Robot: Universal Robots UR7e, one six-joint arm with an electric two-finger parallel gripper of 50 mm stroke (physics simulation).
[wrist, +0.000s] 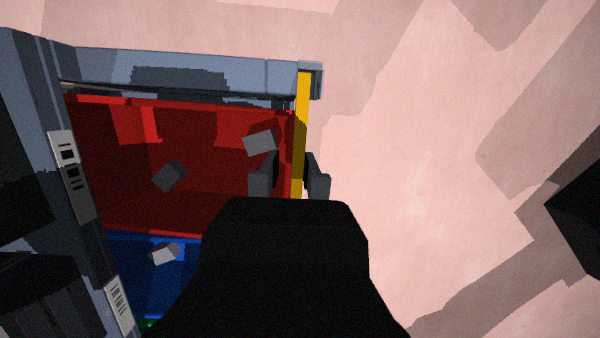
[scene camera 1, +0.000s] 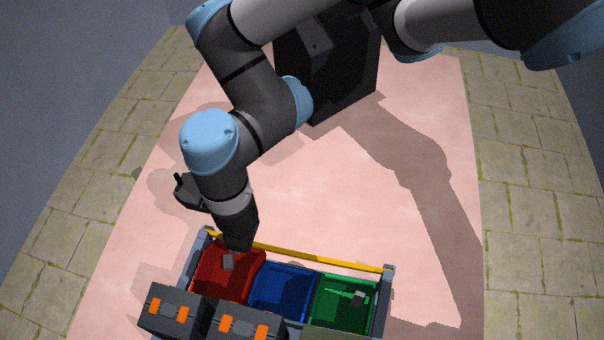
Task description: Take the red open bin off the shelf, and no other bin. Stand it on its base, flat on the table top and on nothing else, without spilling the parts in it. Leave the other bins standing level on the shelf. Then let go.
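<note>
The red open bin is in the shelf's end bay, at the left in the scene view. Grey parts lie in it, two showing in the wrist view. My gripper is shut on its front wall, one finger inside, the other on the outer side beyond the yellow bar as seen from above. The fingertips are hidden in the scene view. The bin is still within the shelf; whether its base is raised cannot be told. The blue bin and green bin stand beside it.
A yellow bar runs along the shelf's front, close to the red bin's front wall. Dark cases with orange latches overlap the rear of the bins in the scene view. The pink table top lies in front.
</note>
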